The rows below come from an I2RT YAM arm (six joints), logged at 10 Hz.
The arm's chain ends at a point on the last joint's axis. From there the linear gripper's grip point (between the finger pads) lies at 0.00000 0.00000 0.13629 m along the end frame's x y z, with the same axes.
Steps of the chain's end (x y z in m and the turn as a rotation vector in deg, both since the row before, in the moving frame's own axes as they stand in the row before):
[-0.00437 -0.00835 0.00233 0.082 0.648 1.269]
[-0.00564 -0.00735 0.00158 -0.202 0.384 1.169]
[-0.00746 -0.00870 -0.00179 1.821 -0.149 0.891]
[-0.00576 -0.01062 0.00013 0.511 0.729 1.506]
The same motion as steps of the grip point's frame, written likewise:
[-0.00283 -0.00853 0.00232 0.082 0.648 1.269]
[-0.00473 -0.00686 0.00158 -0.202 0.384 1.169]
[-0.00778 -0.01303 -0.00186 1.821 -0.149 0.891]
[-0.00401 -0.01181 0.00011 0.511 0.729 1.506]

